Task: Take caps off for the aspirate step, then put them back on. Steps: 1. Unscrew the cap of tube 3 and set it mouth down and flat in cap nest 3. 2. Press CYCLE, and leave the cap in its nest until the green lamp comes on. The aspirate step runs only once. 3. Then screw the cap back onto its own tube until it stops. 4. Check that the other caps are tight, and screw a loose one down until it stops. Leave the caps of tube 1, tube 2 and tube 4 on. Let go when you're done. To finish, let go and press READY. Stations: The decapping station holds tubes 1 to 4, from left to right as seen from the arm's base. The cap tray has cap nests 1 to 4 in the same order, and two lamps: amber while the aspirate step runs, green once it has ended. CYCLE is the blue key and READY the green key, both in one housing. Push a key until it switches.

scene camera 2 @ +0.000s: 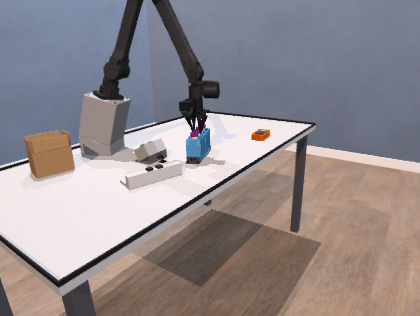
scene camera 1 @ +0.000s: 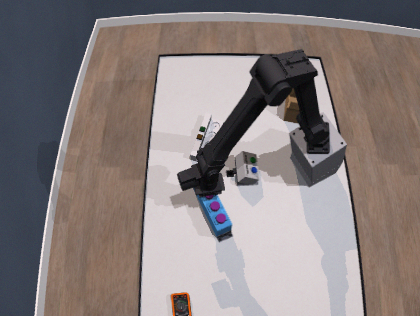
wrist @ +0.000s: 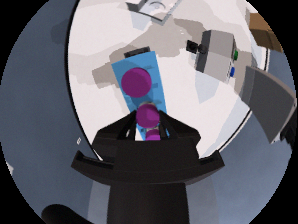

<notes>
In view: my gripper [wrist: 147,113], a cardboard box [scene camera 2: 52,154] and a grey key housing [scene camera 1: 243,165].
The grey key housing shows as well in the wrist view [wrist: 216,52].
</notes>
